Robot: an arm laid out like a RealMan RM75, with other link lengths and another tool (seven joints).
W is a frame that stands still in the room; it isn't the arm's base.
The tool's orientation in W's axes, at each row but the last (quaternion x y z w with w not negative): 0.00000 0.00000 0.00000 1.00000; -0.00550 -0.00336 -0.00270 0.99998; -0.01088 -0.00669 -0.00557 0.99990; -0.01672 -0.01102 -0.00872 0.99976; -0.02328 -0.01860 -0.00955 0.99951; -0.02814 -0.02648 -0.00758 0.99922; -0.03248 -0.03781 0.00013 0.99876; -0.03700 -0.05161 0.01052 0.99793; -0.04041 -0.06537 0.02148 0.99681
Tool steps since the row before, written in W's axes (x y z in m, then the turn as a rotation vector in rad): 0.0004 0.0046 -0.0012 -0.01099 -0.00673 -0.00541; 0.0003 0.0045 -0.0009 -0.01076 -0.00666 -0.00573; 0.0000 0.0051 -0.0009 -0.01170 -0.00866 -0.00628; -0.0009 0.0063 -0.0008 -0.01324 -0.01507 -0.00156; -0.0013 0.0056 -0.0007 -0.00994 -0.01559 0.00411; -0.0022 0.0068 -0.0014 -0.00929 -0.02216 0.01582; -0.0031 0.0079 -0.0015 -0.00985 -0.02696 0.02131; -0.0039 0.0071 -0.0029 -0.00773 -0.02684 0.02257; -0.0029 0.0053 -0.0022 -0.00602 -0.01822 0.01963
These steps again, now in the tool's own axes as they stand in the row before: 0.0004 0.0046 -0.0012 -0.01099 -0.00673 -0.00541; 0.0003 0.0045 -0.0009 -0.01076 -0.00666 -0.00573; -0.0001 0.0051 -0.0008 -0.01169 -0.00865 -0.00631; -0.0010 0.0063 -0.0006 -0.01301 -0.01524 -0.00178; -0.0014 0.0056 -0.0004 -0.00949 -0.01596 0.00374; -0.0024 0.0068 -0.0009 -0.00813 -0.02316 0.01501; -0.0032 0.0080 -0.0007 -0.00829 -0.02831 0.02020; -0.0040 0.0074 -0.0020 -0.00605 -0.02832 0.02124; -0.0029 0.0056 -0.0014 -0.00432 -0.01955 0.01878
